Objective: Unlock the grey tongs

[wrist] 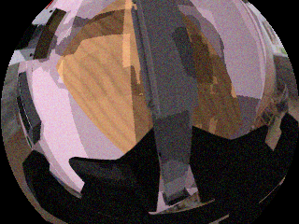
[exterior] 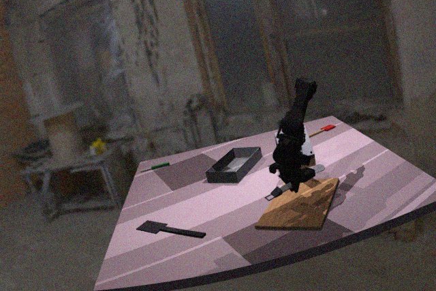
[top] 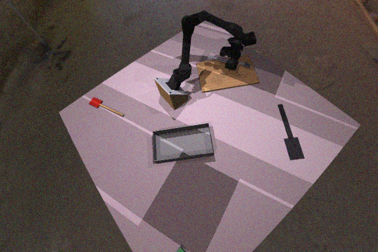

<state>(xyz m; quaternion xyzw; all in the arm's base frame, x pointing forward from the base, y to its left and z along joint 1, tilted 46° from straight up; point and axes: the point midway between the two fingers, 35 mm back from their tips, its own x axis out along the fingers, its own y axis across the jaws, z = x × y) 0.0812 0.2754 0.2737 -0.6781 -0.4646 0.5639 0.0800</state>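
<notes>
My gripper tip is 2 cm past the wooden board, 3 cm to the left of it and 6 cm above it. Round my gripper tip: black spatula 50 cm ahead, 4 cm to the right, 7 cm below; roasting tin 20 cm ahead, 52 cm to the right, 4 cm below; red spatula 31 cm behind, 79 cm to the right, 6 cm below.
</notes>
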